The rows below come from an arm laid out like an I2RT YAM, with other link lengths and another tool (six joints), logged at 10 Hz.
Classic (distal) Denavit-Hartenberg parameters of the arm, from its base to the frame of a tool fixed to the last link. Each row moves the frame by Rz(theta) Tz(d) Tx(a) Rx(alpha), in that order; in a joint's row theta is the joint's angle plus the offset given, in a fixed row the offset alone. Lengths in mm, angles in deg.
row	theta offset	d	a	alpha
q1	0	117.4	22	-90
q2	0	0	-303.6	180
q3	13.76	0	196.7	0
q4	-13.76	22.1	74	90
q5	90	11.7	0	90
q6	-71	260.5	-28	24.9
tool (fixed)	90	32.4	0	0
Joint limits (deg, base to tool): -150..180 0..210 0..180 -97..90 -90..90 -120..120
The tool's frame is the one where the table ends.
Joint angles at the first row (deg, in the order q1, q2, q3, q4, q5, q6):
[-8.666, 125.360, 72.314, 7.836, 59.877, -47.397]
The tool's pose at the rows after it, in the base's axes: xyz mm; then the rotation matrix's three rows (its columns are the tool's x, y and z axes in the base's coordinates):
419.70 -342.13 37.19; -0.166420 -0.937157 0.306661; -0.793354 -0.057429 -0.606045; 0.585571 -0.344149 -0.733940
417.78 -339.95 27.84; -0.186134 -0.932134 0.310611; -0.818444 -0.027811 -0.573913; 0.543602 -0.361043 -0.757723
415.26 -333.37 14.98; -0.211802 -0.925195 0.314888; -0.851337 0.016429 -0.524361; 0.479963 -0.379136 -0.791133
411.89 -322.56 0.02; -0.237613 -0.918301 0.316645; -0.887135 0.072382 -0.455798; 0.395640 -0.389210 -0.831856
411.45 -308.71 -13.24; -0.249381 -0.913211 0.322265; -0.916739 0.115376 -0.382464; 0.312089 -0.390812 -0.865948
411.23 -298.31 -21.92; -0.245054 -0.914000 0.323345; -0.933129 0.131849 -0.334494; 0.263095 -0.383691 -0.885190
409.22 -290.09 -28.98; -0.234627 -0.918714 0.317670; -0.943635 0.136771 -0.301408; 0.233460 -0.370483 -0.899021
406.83 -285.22 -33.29; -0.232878 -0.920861 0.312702; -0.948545 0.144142 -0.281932; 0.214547 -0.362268 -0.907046
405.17 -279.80 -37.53; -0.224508 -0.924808 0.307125; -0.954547 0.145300 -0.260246; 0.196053 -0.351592 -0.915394
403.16 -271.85 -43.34; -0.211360 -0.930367 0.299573; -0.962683 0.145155 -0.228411; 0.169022 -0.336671 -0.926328
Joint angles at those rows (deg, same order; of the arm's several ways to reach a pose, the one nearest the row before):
[-10.131, 125.361, 73.473, 2.569, 56.445, -42.611]
[-10.808, 125.360, 74.827, -1.170, 54.260, -39.244]
[-11.464, 125.361, 76.881, -6.721, 51.113, -34.501]
[-12.251, 125.361, 79.549, -13.431, 46.828, -29.452]
[-12.819, 125.360, 81.734, -18.545, 42.304, -25.999]
[-13.015, 125.361, 82.500, -20.842, 39.463, -24.752]
[-13.015, 125.360, 82.499, -22.065, 37.649, -24.337]
[-13.059, 125.359, 82.498, -22.961, 36.600, -23.834]
[-13.060, 125.360, 82.498, -23.747, 35.441, -23.748]
[-13.060, 125.361, 82.498, -24.774, 33.736, -23.748]

